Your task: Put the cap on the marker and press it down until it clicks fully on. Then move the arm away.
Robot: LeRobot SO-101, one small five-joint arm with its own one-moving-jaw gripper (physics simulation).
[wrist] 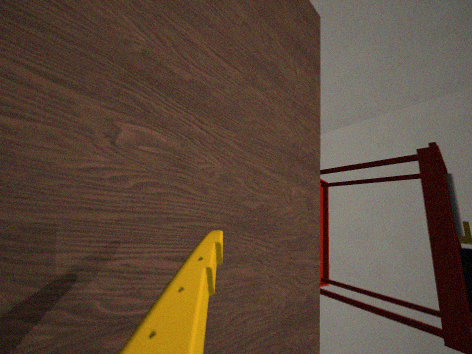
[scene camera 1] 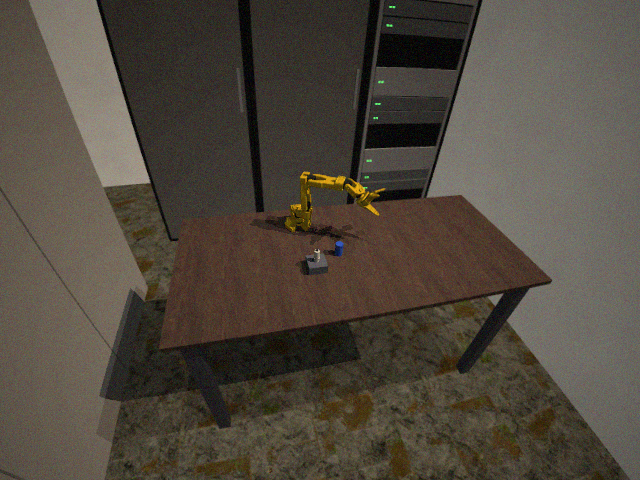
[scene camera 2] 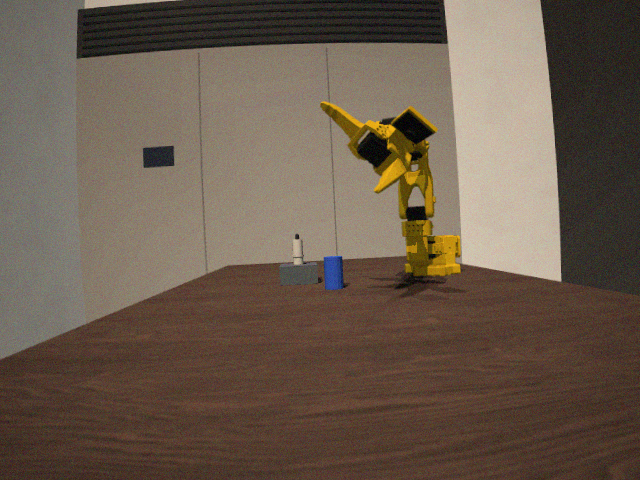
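The marker is a thin off-white cylinder with a dark tip. It stands upright, tip up and bare, in a grey block on the table. The cap is a blue cylinder, upright on the table beside the block and apart from it. My gripper is wide open and empty, high above the table, up and to the right of the cap in scene camera 1. In the wrist view one notched jaw shows; marker and cap do not.
The brown wooden table carries the arm's base near its back edge. Dark cabinets and a server rack stand behind the table. A red frame stands beyond the table's edge in the wrist view.
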